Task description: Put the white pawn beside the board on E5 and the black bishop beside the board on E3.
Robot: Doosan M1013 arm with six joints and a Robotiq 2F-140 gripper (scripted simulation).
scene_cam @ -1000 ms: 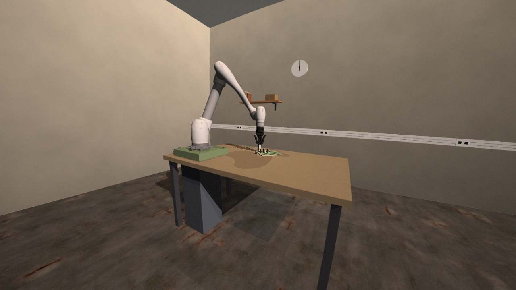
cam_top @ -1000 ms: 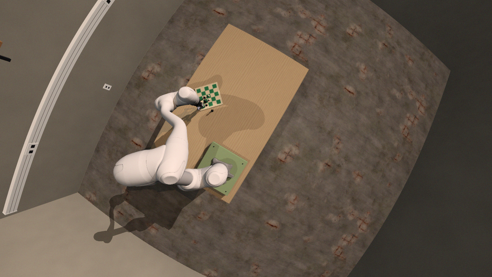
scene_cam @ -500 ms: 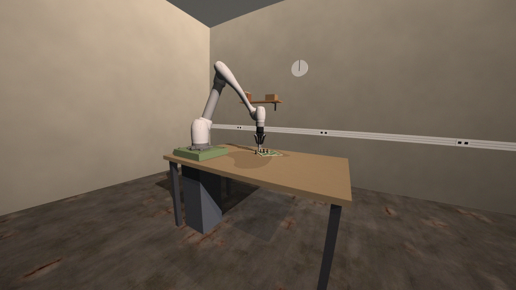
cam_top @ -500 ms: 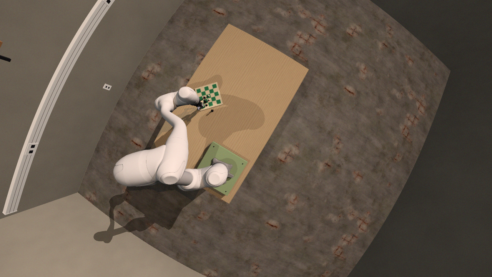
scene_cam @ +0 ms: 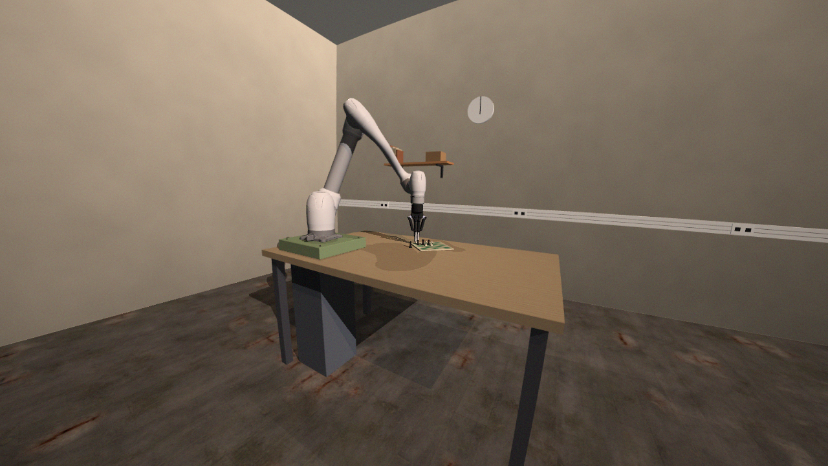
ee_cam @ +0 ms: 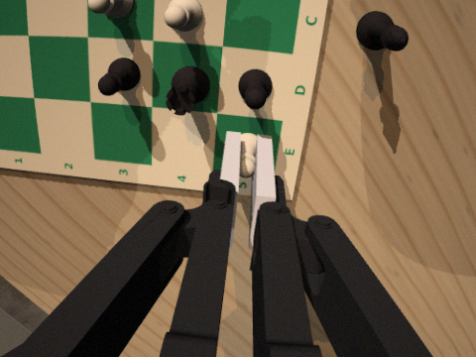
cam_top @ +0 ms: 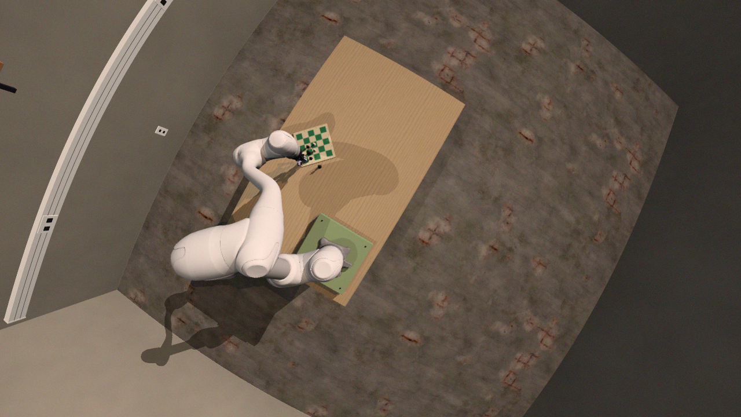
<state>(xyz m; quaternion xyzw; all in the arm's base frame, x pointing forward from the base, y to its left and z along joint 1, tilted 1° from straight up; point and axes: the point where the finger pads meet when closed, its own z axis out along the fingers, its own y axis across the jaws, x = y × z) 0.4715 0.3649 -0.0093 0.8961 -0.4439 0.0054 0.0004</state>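
Now: hand 11 cm short of the chessboard, 1 cm to the left of it and 5 cm above it.
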